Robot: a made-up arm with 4 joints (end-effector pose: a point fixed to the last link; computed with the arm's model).
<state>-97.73 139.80 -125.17 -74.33</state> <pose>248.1 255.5 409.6 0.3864 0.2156 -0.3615 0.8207</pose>
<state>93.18 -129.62 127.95 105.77</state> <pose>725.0 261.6 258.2 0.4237 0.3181 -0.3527 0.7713</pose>
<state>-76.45 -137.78 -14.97 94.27</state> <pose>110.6 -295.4 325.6 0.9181 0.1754 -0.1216 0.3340</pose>
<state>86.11 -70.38 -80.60 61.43</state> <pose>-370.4 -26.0 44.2 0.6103 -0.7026 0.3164 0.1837</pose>
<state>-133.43 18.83 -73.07 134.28</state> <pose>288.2 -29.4 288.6 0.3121 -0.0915 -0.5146 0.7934</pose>
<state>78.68 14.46 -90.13 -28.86</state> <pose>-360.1 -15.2 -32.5 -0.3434 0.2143 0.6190 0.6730</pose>
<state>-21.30 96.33 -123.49 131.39</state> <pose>562.9 34.0 38.7 -0.4814 -0.1172 -0.4876 0.7188</pose>
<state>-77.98 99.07 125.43 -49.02</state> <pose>-508.4 48.6 655.6 0.4712 0.0355 0.4819 0.7379</pose>
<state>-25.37 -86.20 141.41 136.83</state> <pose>-683.5 51.5 432.4 0.3297 -0.1638 0.6459 0.6688</pose>
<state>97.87 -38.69 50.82 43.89</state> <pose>583.5 224.7 -265.0 0.2250 0.7587 -0.4504 0.4135</pose>
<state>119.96 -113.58 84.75 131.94</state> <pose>600.6 41.0 -421.7 0.4316 0.6586 -0.5762 0.2189</pose>
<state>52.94 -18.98 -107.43 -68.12</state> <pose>-364.7 -145.4 -68.9 -0.4761 0.0546 0.6442 0.5961</pose>
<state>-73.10 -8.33 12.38 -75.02</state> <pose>-358.7 483.1 142.6 0.1063 -0.9556 -0.0740 0.2648</pose>
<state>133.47 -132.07 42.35 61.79</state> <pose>211.1 -243.2 -517.2 -0.3800 0.4192 -0.7767 0.2769</pose>
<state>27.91 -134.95 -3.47 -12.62</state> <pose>409.4 -310.2 66.5 -0.3307 0.0787 -0.8621 0.3758</pose>
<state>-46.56 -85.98 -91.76 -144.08</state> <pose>168.2 154.4 -311.5 -0.7031 -0.5524 0.0819 0.4402</pose>
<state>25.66 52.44 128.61 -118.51</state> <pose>538.7 -355.0 496.2 0.4309 -0.0074 -0.7103 0.5566</pose>
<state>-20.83 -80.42 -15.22 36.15</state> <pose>422.5 62.0 241.2 0.2164 0.1856 -0.6107 0.7388</pose>
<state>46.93 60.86 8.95 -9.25</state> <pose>-19.8 254.3 549.2 0.2971 0.3150 0.4138 0.8008</pose>
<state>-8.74 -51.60 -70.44 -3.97</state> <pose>174.2 98.9 -255.4 -0.5040 0.1681 -0.3769 0.7588</pose>
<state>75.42 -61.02 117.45 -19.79</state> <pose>570.4 -161.4 543.7 0.3018 -0.1751 -0.7215 0.5981</pose>
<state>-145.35 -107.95 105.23 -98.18</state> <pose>-250.8 223.6 -680.2 -0.6248 -0.0347 0.2631 0.7344</pose>
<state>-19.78 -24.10 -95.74 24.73</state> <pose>111.5 -125.3 -304.0 -0.6182 0.1830 -0.4043 0.6487</pose>
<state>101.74 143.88 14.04 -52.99</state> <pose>428.7 -364.9 155.4 0.9290 0.2328 0.1694 0.2323</pose>
